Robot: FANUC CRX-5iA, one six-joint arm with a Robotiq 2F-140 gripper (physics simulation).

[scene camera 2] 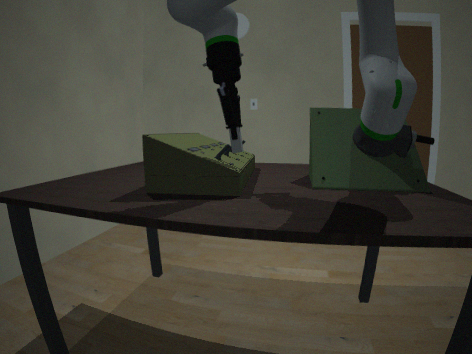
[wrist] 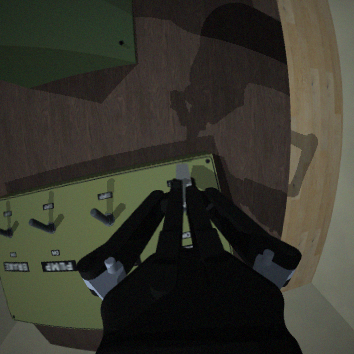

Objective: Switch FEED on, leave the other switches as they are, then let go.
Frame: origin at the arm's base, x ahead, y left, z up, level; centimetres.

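Seen in the pictures: gripper, fingertip midpoint: [scene camera 2: 237, 152] [wrist: 181, 172]; arm's base at its link origin: [scene camera 2: 374, 139].
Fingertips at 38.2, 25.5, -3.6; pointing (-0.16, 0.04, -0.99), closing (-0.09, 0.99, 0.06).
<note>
Offsets run from my fingertips to a thing's top centre, as dx, dy, dz. Level surfaces: height alone.
A yellow-green switch box [scene camera 2: 187, 167] [wrist: 55, 305] with a sloped top stands on the table. In the wrist view, three dark levers [wrist: 102, 216] [wrist: 42, 226] [wrist: 7, 232] show left of the fingers, between OFF labels and ON labels. The PUMP label @[+18.1, -21.6, +1.2] [wrist: 58, 266] and BRAKE label @[+20.9, -33.3, +1.2] [wrist: 16, 267] can be read. No FEED label can be read, and the gripper covers part of the panel. My gripper [scene camera 2: 237, 146] [wrist: 181, 172] is shut and empty, its fingertips low over the panel's right part in the wrist view. Whether they touch a lever is unclear.
A large green box [scene camera 2: 332, 150] [wrist: 65, 40] stands on the dark table @[dz -10.5] [scene camera 2: 190, 215] [wrist: 150, 115] to the right in the scene view. A second grey robot arm [scene camera 2: 387, 95] reaches down in front of it.
</note>
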